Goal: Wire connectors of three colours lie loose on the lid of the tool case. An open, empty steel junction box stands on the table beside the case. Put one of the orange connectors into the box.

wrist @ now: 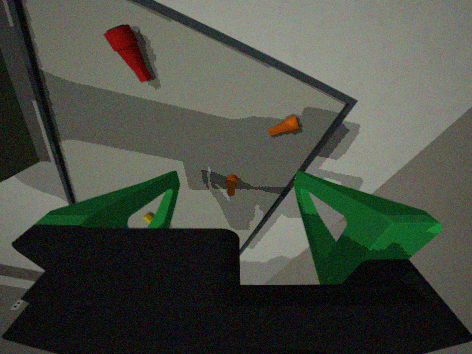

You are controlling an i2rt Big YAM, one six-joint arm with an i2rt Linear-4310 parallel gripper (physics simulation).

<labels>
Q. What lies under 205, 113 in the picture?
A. A tool case.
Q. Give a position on a red connector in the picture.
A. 121, 38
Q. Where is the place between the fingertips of my gripper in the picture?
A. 236, 177
</labels>
